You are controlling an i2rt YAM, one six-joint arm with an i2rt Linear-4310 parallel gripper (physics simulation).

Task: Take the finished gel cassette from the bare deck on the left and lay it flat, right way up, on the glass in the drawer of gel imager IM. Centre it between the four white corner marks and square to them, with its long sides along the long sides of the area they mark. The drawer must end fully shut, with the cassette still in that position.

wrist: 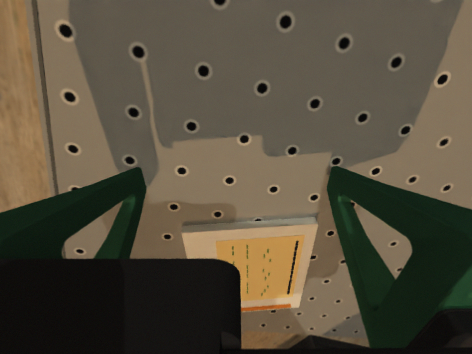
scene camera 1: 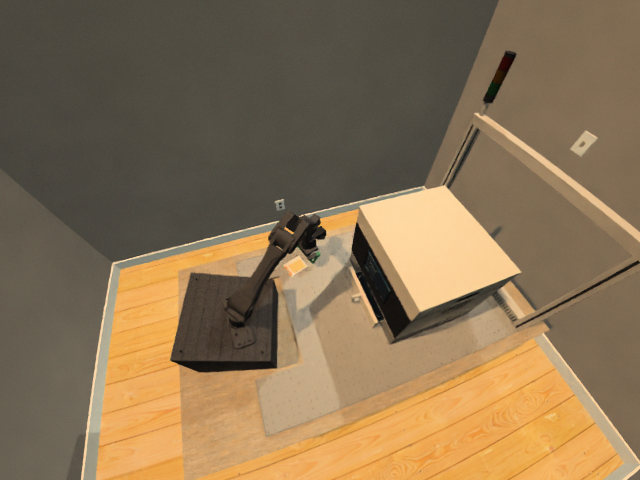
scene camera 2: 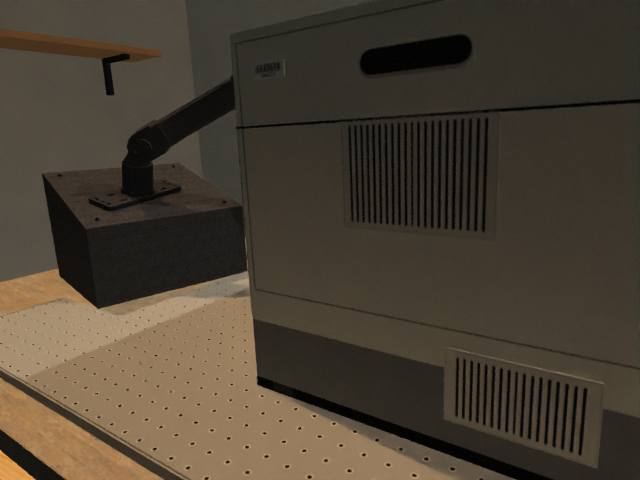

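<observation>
The gel cassette, a white frame with a yellow-orange gel and an orange strip along one short edge, lies flat on the perforated deck, near the arm's base. A black gripper part covers its lower left in the wrist view. My gripper is open and empty, with its green fingers above the deck and wide apart; in the wrist view the cassette shows between and below them. The gel imager stands to the right. Its drawer stands partly out at the front. The glass and corner marks cannot be made out.
The arm's dark base block stands at the left of the perforated deck. A framed panel and a signal tower stand behind the imager. A shelf is on the wall.
</observation>
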